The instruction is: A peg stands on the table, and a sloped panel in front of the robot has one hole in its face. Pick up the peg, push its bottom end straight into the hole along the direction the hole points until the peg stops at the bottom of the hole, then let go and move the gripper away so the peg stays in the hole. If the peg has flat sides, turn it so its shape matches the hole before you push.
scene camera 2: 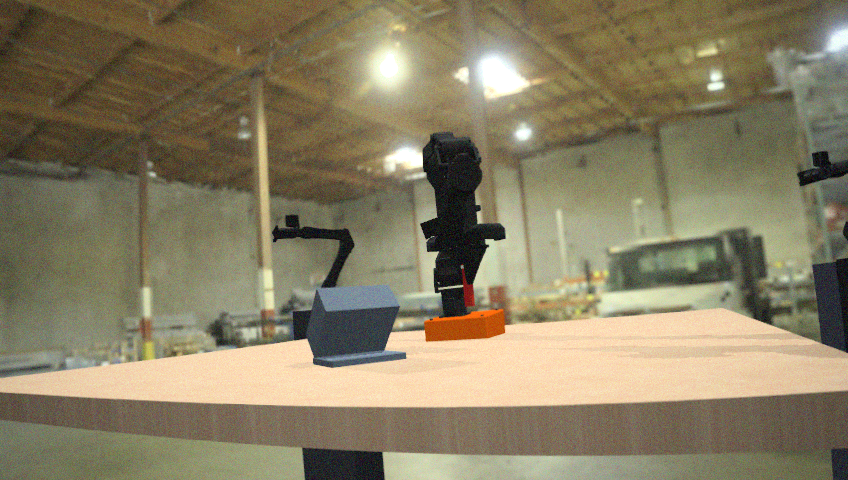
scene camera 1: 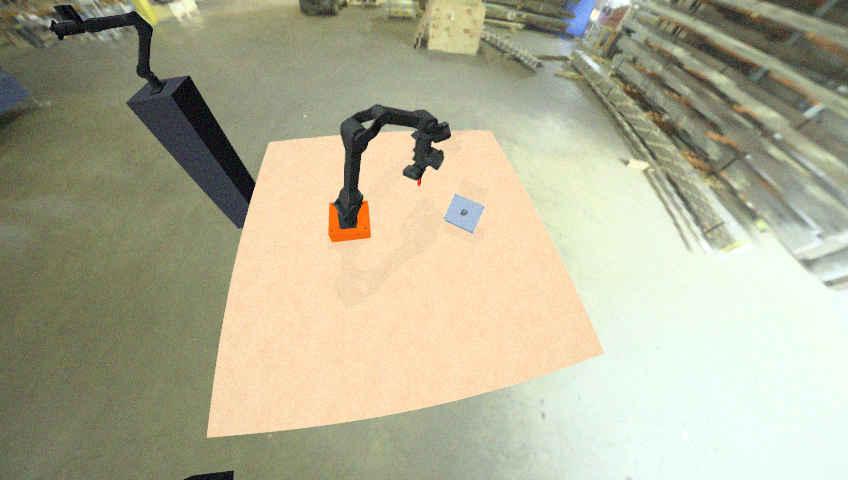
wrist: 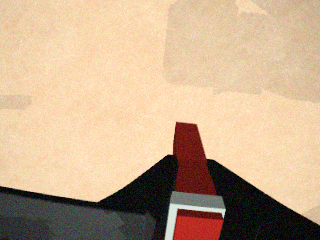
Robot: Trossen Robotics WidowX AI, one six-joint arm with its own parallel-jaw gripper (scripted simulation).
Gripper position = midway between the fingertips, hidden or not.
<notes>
My gripper point(scene camera 2: 467, 284) carries a red peg. I also see a blue-grey sloped panel point(scene camera 2: 345, 320).
My gripper is seen too in scene camera 1 point(scene camera 1: 419, 177) and in the wrist view point(wrist: 188, 167). The blue-grey sloped panel is seen too in scene camera 1 point(scene camera 1: 458, 203).
</notes>
